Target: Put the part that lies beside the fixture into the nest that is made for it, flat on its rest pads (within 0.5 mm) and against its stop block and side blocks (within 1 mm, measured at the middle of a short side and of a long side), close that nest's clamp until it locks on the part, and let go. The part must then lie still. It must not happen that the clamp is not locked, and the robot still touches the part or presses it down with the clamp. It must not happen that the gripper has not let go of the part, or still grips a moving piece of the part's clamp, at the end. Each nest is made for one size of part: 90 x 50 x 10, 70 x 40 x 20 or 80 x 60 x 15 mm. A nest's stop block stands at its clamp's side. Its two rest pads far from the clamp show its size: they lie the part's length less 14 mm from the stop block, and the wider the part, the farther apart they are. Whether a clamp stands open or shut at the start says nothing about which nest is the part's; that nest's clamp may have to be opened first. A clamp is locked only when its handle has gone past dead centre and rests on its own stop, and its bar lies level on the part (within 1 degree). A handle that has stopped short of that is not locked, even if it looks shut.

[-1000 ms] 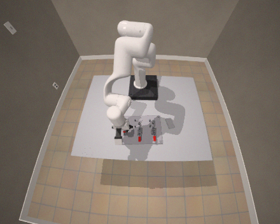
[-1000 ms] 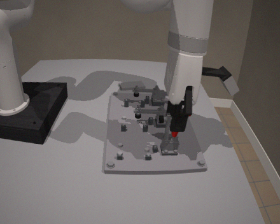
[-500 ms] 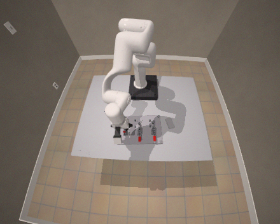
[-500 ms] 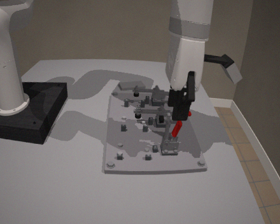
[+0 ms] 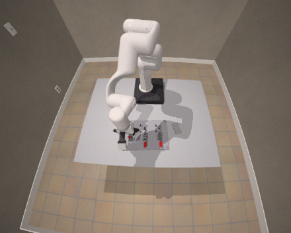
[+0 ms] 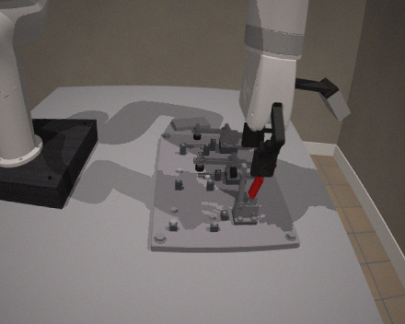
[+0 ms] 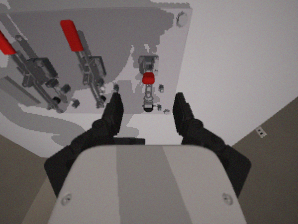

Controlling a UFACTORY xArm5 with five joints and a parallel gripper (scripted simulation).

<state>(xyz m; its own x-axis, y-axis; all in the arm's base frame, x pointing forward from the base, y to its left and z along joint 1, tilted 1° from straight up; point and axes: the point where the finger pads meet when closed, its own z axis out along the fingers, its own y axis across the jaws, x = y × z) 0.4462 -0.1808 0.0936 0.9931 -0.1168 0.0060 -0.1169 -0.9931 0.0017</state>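
My gripper is now 37 cm to the right of the grey block part, 14 cm above it and 3 cm past it. Also, from my hand: grey fixture plate: 13 cm below, 11 cm to the left, 2 cm behind.
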